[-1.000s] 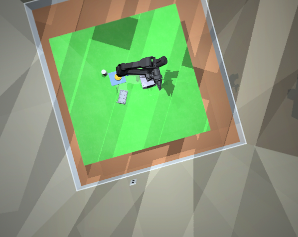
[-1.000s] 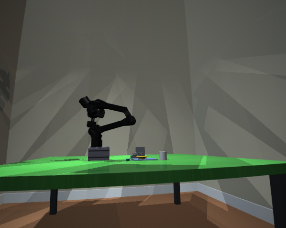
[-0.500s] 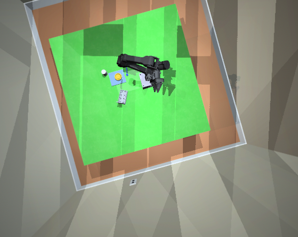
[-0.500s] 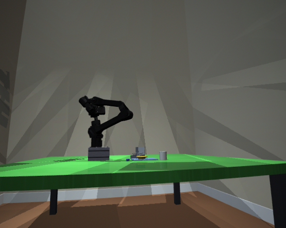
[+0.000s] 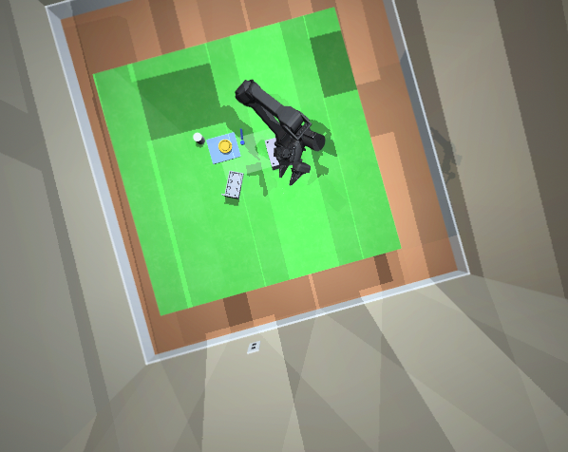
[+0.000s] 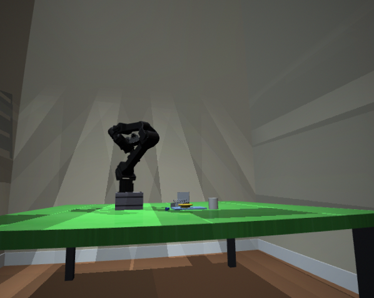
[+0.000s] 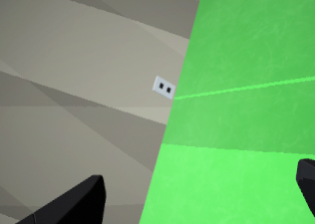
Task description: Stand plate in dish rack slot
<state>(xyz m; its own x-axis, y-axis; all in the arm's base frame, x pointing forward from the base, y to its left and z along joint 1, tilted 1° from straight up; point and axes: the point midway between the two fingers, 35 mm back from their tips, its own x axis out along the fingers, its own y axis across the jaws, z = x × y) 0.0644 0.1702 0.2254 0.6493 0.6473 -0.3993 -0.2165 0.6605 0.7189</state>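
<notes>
My gripper tip is now 18 cm short of the yellow plate, 34 cm to the left of it and 28 cm above it. From my gripper tip the other things lie so: blue spoon 8 cm ahead, 34 cm to the right, 29 cm below; then grey dish rack 22 cm ahead, 14 cm to the right, 27 cm below; then light blue mat 19 cm ahead, 34 cm to the right, 29 cm below.
</notes>
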